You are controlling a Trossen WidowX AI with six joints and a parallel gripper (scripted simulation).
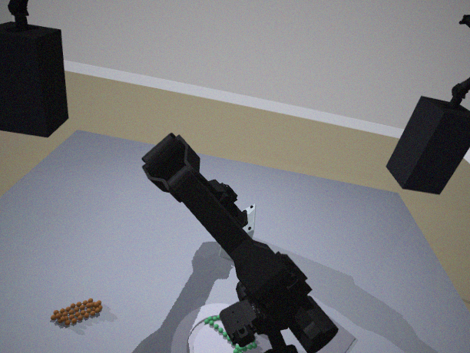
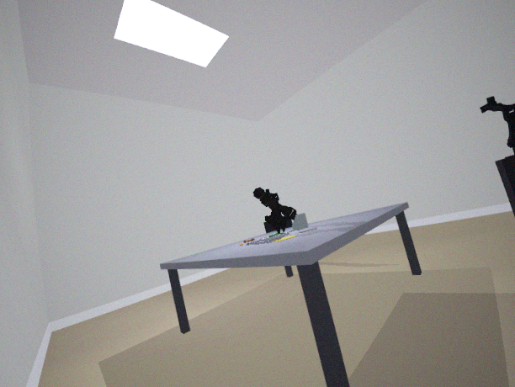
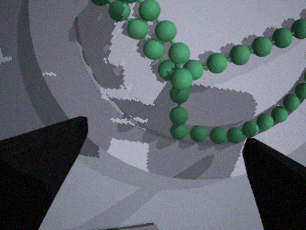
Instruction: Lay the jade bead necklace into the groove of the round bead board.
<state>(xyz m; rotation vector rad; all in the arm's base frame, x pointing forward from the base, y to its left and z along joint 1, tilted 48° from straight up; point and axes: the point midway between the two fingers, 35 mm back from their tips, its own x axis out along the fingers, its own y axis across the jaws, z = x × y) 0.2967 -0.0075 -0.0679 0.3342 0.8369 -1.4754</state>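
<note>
Now: gripper tip 60 mm to the left of the round bead board and 10 mm above it. Also, from my gripper tip: yellow strip: 200 mm ahead, 160 mm to the left, 20 mm below; flat grey square: 170 mm to the left, 40 mm behind, 20 mm below.
</note>
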